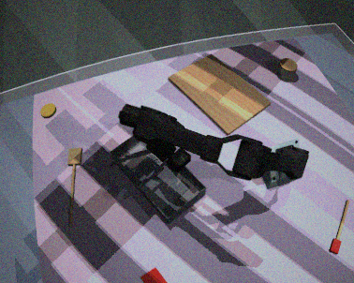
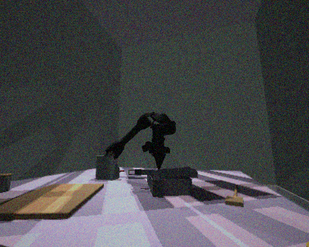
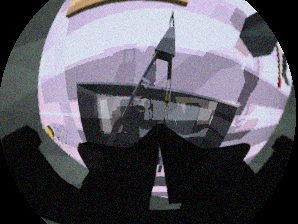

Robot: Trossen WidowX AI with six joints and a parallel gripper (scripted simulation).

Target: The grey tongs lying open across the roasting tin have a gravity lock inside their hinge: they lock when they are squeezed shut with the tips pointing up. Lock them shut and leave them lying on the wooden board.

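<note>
My gripper tip is now 30 mm short of the roasting tin, 10 mm to the right of it and 50 mm above it. From my gripper tip the other things lie so: yellow disc 410 mm ahead, 390 mm to the right, 70 mm below; then red-headed tool 500 mm behind, 390 mm to the left, 80 mm below; then wooden board 290 mm behind, 290 mm to the right, 80 mm below.
</note>
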